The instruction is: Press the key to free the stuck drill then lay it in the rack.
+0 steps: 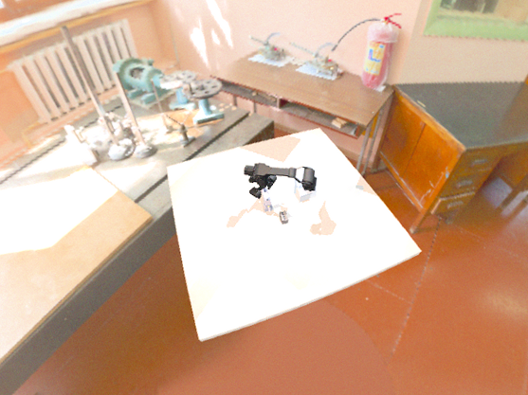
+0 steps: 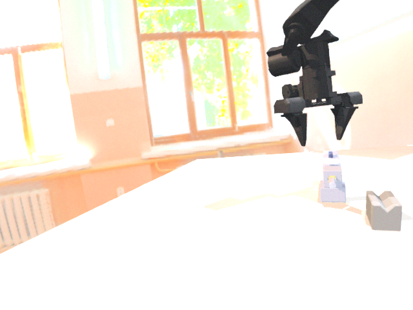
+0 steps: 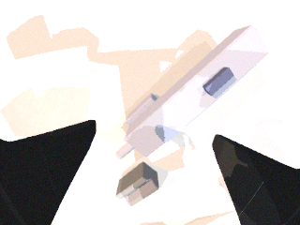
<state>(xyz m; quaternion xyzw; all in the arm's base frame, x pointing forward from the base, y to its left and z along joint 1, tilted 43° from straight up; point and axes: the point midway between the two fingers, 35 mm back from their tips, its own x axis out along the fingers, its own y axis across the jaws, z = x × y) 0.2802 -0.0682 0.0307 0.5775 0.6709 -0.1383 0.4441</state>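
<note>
Now: gripper tip 1 cm past the drill, 2 cm to the right of it and 7 cm above it. Also, from my gripper tip: holder block (3 cm behind, 4 cm to the right, 7 cm below); then grey v-notched rack (6 cm behind, 14 cm to the left, 10 cm below).
</note>
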